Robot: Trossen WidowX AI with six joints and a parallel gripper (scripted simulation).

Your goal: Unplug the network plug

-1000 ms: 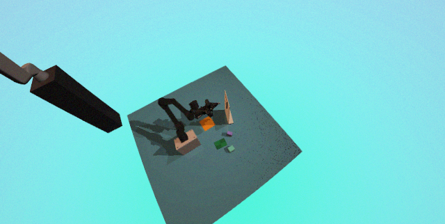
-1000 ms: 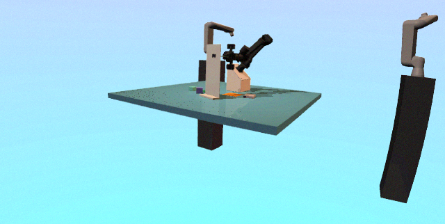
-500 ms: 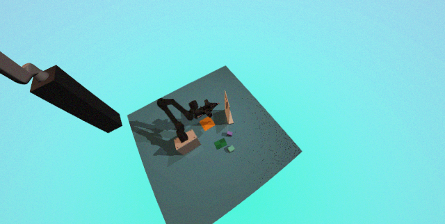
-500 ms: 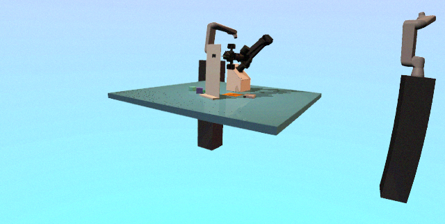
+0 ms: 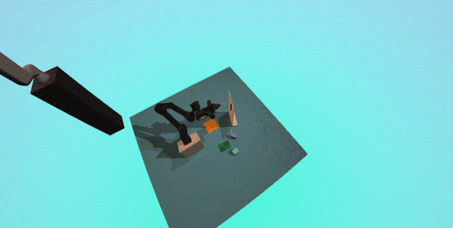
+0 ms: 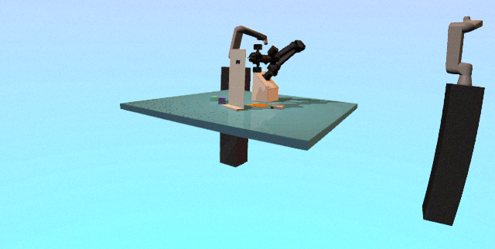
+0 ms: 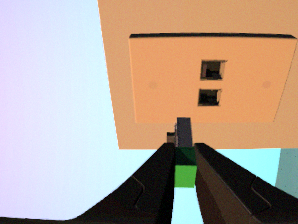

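Right now my gripper tip is 310 mm above the orange marked square, 120 mm past it and 10 mm to the right of it. Round my gripper tip: upright tan panel (140 mm below, 90 mm ahead, 30 mm to the right); then network plug (10 mm ahead); then purple cube (290 mm below, 210 mm to the right, 10 mm ahead).
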